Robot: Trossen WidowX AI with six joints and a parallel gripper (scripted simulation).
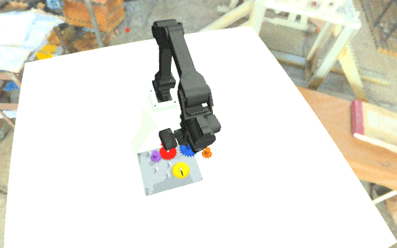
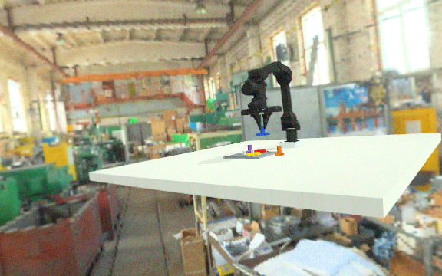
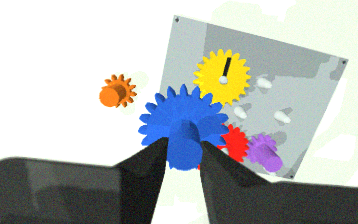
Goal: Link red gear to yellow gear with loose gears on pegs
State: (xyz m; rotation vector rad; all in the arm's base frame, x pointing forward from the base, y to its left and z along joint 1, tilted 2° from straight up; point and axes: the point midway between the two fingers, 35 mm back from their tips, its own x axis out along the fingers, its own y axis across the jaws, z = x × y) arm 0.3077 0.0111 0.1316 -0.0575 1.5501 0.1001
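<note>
The purple gear lies 11 cm to the right of my gripper tip, 10 cm below it and 4 cm behind it. Also, from my gripper tip: orange gear (11 cm below, 8 cm to the left); then blue gear (1 cm below); then yellow gear (11 cm below, 4 cm to the right, 4 cm ahead).
</note>
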